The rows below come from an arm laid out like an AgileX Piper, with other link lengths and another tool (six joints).
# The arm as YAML. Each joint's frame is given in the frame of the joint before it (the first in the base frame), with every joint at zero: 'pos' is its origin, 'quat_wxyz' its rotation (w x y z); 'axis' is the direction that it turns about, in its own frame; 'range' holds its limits. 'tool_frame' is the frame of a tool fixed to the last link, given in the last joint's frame.
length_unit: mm
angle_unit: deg
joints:
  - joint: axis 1
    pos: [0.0, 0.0, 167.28]
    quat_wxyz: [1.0, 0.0, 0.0, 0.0]
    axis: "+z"
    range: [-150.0, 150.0]
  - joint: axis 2
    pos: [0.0, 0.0, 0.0]
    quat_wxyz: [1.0, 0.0, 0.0, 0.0]
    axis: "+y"
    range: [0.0, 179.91]
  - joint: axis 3
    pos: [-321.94, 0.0, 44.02]
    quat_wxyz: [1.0, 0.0, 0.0, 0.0]
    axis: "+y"
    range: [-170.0, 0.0]
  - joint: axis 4
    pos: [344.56, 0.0, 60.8]
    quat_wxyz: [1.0, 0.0, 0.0, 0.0]
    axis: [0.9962, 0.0, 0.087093]
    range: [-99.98, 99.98]
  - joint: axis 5
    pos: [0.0, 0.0, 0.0]
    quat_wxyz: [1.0, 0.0, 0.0, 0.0]
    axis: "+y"
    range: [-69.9, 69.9]
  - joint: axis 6
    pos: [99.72, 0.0, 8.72]
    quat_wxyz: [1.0, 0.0, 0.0, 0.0]
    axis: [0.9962, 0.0, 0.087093]
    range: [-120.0, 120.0]
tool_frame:
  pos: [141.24, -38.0, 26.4]
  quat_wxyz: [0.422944, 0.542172, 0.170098, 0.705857]
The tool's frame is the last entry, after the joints.
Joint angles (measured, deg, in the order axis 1, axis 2, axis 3, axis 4, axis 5, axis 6), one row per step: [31.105 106.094 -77.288 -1.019 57.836 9.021]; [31.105 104.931 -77.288 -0.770 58.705 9.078]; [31.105 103.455 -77.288 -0.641 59.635 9.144]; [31.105 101.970 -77.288 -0.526 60.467 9.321]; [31.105 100.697 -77.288 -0.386 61.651 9.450]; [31.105 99.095 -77.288 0.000 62.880 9.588]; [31.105 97.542 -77.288 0.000 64.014 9.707]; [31.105 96.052 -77.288 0.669 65.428 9.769]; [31.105 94.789 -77.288 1.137 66.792 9.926]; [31.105 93.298 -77.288 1.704 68.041 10.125]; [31.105 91.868 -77.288 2.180 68.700 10.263]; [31.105 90.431 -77.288 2.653 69.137 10.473]
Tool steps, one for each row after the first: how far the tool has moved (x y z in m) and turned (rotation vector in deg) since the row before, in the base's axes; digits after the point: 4 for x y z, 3 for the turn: [-0.0028 -0.0007 0.0094 0.351 -0.133 -0.167]; [-0.0028 -0.0012 0.0121 0.390 -0.403 -0.124]; [-0.0027 -0.0012 0.0121 0.453 -0.491 -0.223]; [-0.0043 -0.0020 0.0099 0.176 0.001 -0.182]; [-0.0051 -0.0015 0.0124 0.528 -0.118 -0.257]; [-0.0043 -0.0026 0.0121 0.235 -0.348 -0.117]; [-0.0069 -0.0012 0.0107 0.605 0.277 -0.221]; [-0.0065 -0.0018 0.0089 0.366 0.341 -0.240]; [-0.0066 -0.0014 0.0106 0.636 0.106 -0.281]; [-0.0045 -0.0005 0.0106 0.824 -0.399 -0.198]; [-0.0040 -0.0002 0.0108 0.953 -0.584 -0.260]
